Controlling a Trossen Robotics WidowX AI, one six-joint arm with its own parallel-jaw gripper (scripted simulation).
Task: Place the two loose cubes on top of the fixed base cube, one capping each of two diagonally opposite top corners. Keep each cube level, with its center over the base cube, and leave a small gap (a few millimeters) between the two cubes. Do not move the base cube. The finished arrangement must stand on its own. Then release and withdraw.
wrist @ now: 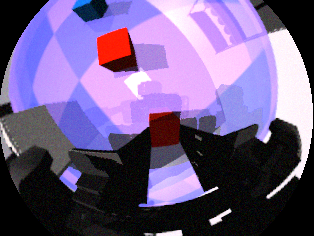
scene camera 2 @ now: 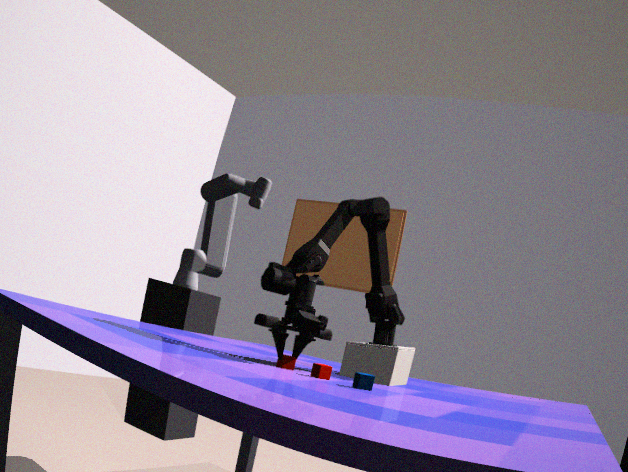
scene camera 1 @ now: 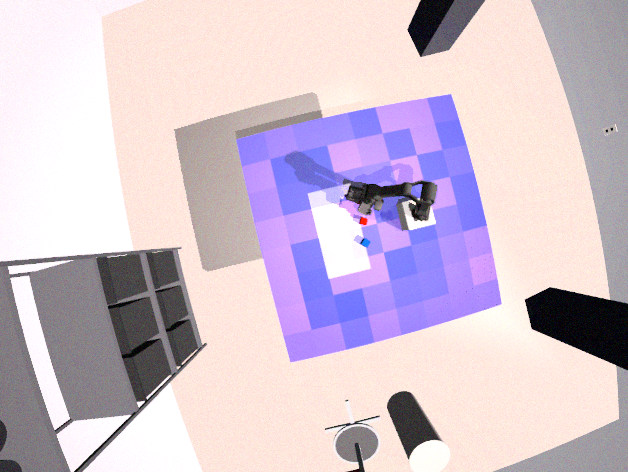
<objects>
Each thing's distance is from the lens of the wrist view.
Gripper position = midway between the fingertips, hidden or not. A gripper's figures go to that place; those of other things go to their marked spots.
my gripper (wrist: pixel 163 128): 0.10 m
red cube (wrist: pixel 163 127): 0.08 m
</objects>
